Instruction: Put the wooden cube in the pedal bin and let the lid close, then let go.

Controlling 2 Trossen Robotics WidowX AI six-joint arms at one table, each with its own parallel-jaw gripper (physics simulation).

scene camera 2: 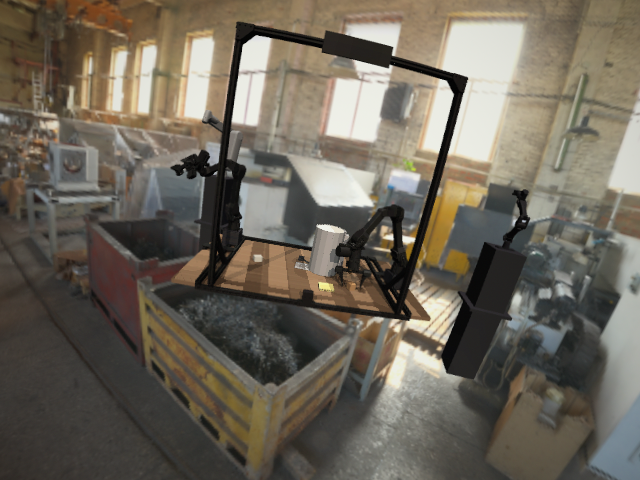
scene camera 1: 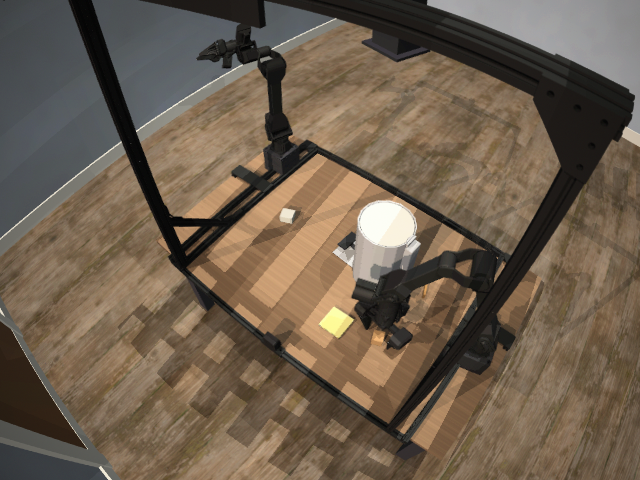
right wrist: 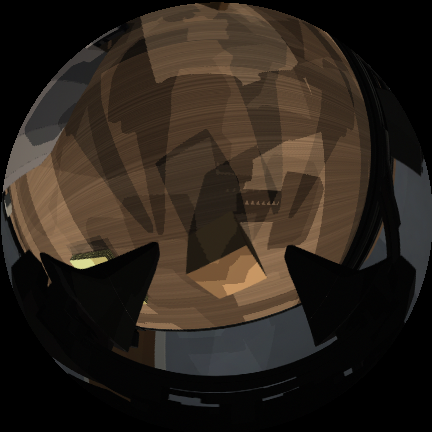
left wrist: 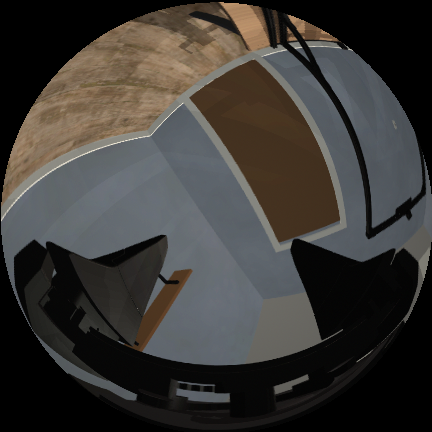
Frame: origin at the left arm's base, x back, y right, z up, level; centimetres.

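Seen in the pictures: left gripper, between the fingertips: (scene camera 2: pixel 175 164) (scene camera 1: pixel 197 57) (left wrist: pixel 232 244); right gripper, between the fingertips: (scene camera 2: pixel 350 287) (scene camera 1: pixel 377 338) (right wrist: pixel 224 251); left arm's base, origin of its link: (scene camera 2: pixel 233 229) (scene camera 1: pixel 280 147); right arm's base, origin of its link: (scene camera 2: pixel 396 272) (scene camera 1: pixel 480 345).
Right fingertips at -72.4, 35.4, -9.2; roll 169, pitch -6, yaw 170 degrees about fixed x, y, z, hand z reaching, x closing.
Observation:
Pixels of each thing's top centre, then the offset from my right fingertips to it, as dx, dy, dz.
- wooden cube, centre of its top: (right wrist: pixel 229 277) (scene camera 1: pixel 378 335) (scene camera 2: pixel 351 283) +0.0, -0.1, +2.2
- white pedal bin, centre of its top: (scene camera 1: pixel 387 222) (scene camera 2: pixel 331 228) +14.4, -19.7, +24.4
- yellow pad, centre of its top: (right wrist: pixel 103 284) (scene camera 1: pixel 336 321) (scene camera 2: pixel 326 286) +13.2, +3.3, -0.1
- small white block, centre of its top: (scene camera 1: pixel 287 213) (scene camera 2: pixel 258 255) +52.2, -17.3, +1.6
- thin orange-brown piece, centre of its top: (scene camera 1: pixel 425 288) -2.0, -23.3, +1.2
The wooden cube (scene camera 1: pixel 378 338) (scene camera 2: pixel 352 285) (right wrist: pixel 227 277) sits on the table at the right of the yellow pad. My right gripper (scene camera 1: pixel 381 330) (right wrist: pixel 224 251) is open and pointed down, low over the cube. In the right wrist view the cube shows between the two spread fingers, with a gap to each. The white pedal bin (scene camera 1: pixel 373 260) (scene camera 2: pixel 325 253) stands upright behind the gripper, its round white lid (scene camera 1: pixel 386 223) closed. Its pedal (scene camera 1: pixel 345 251) (scene camera 2: pixel 301 264) faces left. My left gripper (scene camera 1: pixel 202 56) (scene camera 2: pixel 177 169) (left wrist: pixel 232 244) is open and empty, raised far from the table.
The yellow pad (scene camera 1: pixel 336 321) (scene camera 2: pixel 325 286) (right wrist: pixel 90 262) lies close to the cube's left. A small white block (scene camera 1: pixel 287 215) (scene camera 2: pixel 257 258) stands left of the bin. A thin orange-brown piece (scene camera 1: pixel 425 289) shows behind the right arm. Black frame posts rise at the table's edges.

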